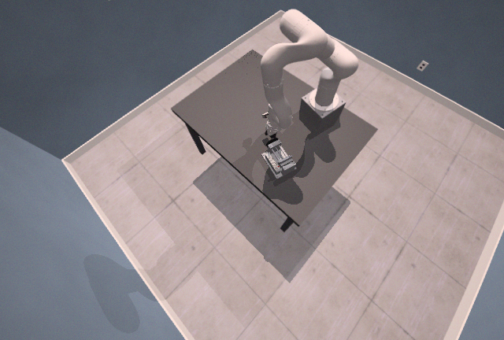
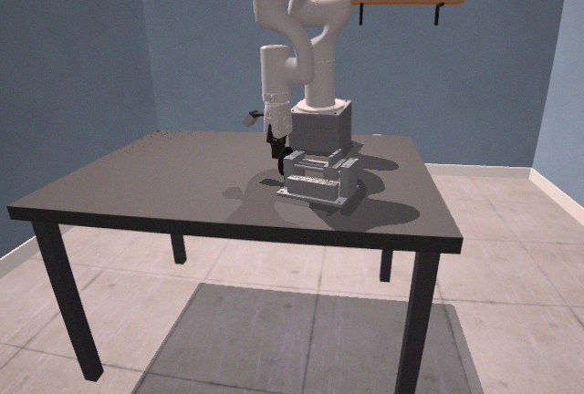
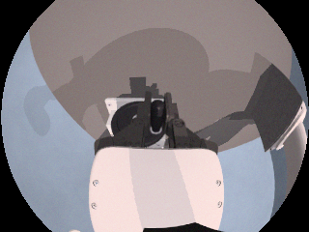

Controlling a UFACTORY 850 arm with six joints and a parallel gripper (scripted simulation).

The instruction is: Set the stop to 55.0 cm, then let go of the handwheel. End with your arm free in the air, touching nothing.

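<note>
My gripper is now 20 mm to the right of the black handwheel, 10 mm short of it and 10 mm above it. From my hand the other things lie so: dark handle (10 mm to the left); grey stop fixture (180 mm to the left, 90 mm ahead).
</note>
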